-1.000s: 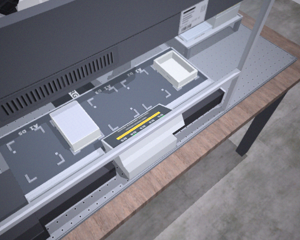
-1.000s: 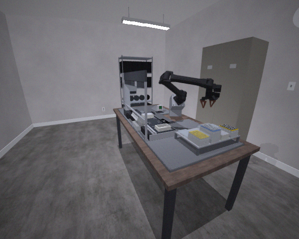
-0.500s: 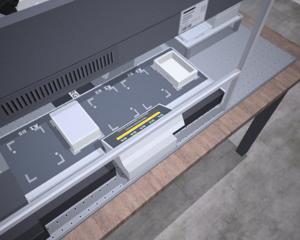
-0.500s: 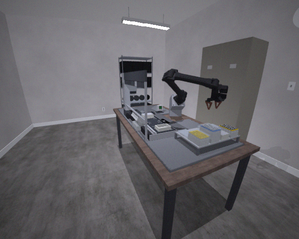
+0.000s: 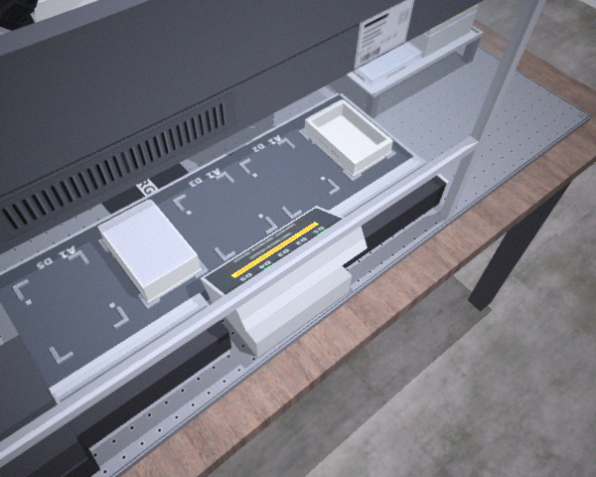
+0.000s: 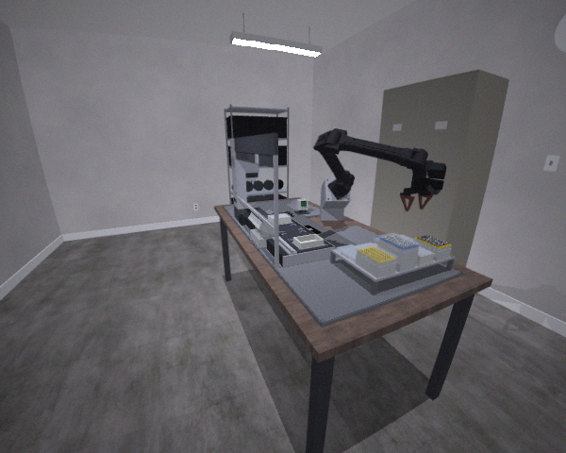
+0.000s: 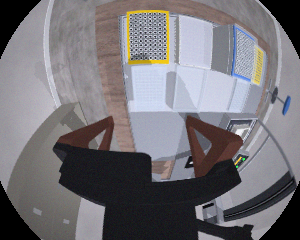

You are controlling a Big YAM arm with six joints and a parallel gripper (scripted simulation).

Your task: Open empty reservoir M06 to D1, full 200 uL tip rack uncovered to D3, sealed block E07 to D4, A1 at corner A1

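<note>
Right now the yellow tip rack is 10 mm behind my hand, 110 mm to the left of it and 130 mm below it. Also, from my hand: clear flat plate 320 mm ahead, 10 mm to the left, 160 mm below; then white one-well reservoir 450 mm ahead, 170 mm to the right, 170 mm below; then shelf 160 mm ahead, 60 mm to the left, 180 mm below.
</note>
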